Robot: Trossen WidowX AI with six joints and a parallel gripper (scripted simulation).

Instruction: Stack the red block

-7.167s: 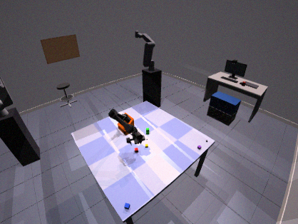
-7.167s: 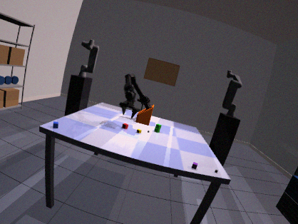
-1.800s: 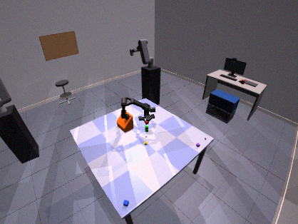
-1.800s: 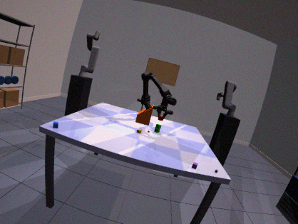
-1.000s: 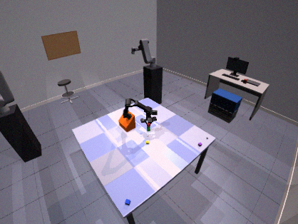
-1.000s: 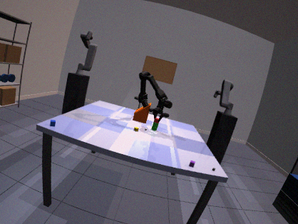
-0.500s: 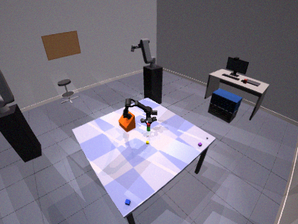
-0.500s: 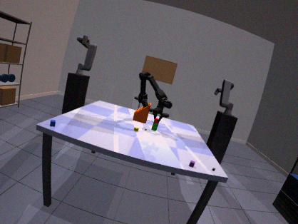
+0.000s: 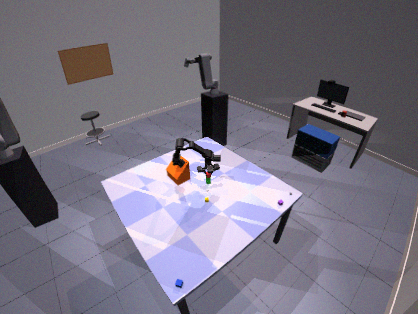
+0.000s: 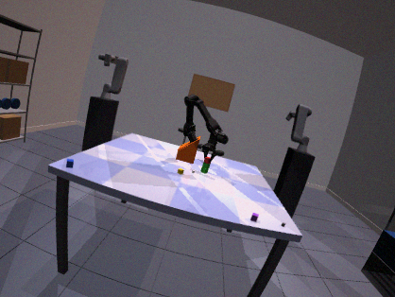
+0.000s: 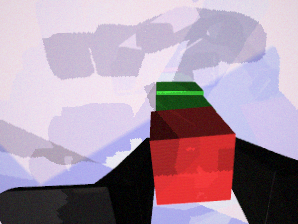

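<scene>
Right now the red block is 10 mm above my gripper tip. Also, from my gripper tip: yellow cube (170 mm ahead, 140 mm to the right, 70 mm below); purple cube (560 mm ahead, 310 mm to the left, 70 mm below); blue cube (620 mm ahead, 650 mm to the right, 60 mm below).
</scene>
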